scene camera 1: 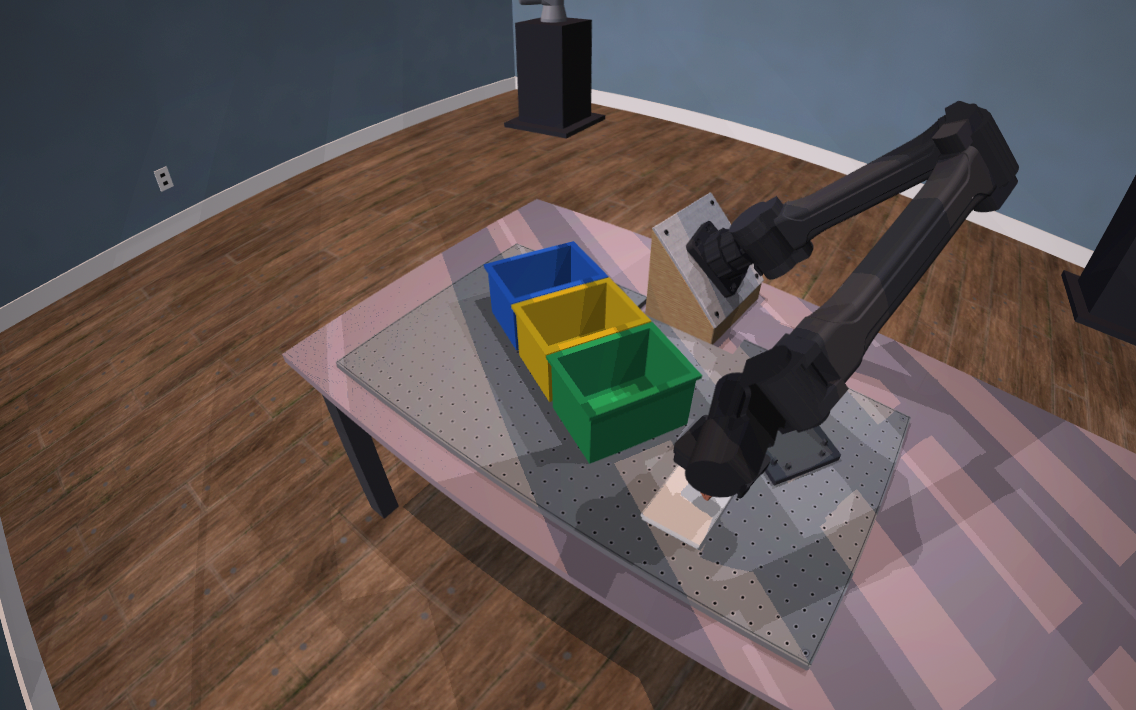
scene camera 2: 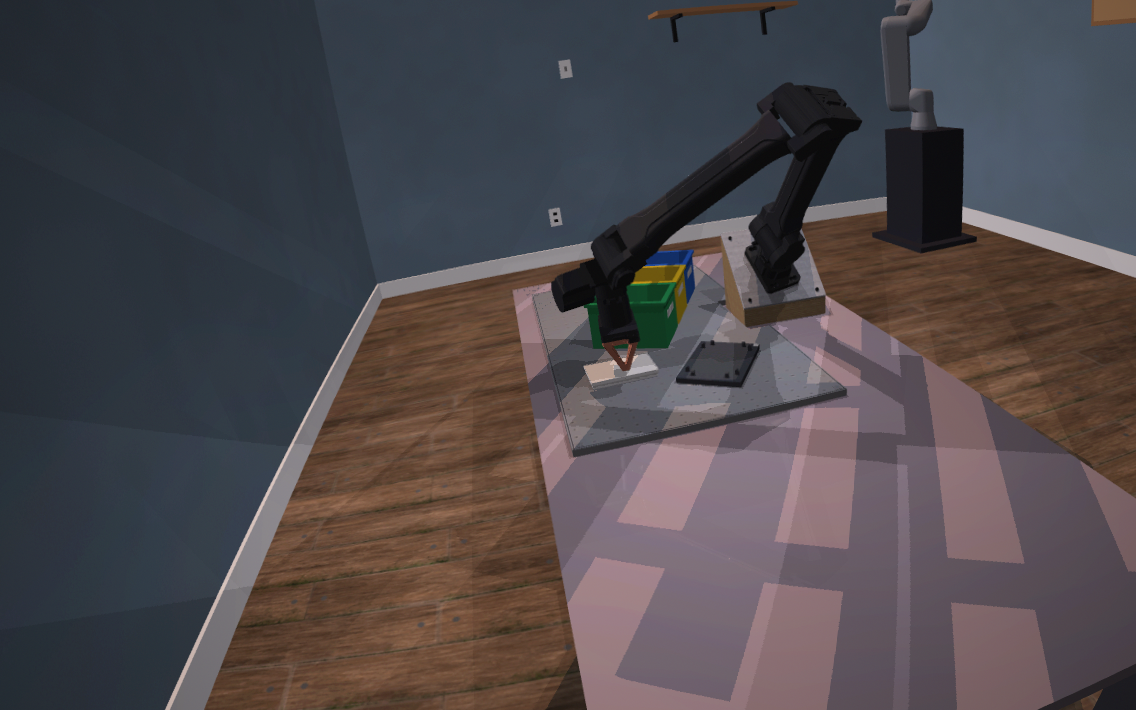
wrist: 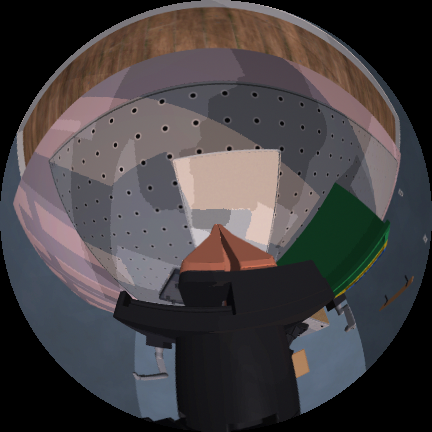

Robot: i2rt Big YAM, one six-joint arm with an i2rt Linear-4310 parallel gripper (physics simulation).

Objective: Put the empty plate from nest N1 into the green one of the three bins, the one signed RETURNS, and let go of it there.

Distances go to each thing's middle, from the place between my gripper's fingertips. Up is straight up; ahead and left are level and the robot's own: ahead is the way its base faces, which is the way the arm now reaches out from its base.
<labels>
The white plate (scene camera 1: 678, 509) is 1 cm ahead of my hand, 2 cm to the right of it and 1 cm below it. The rest, counted from my hand: dark nest (scene camera 2: 710, 363) 17 cm behind, 5 cm to the left, 1 cm below.
</labels>
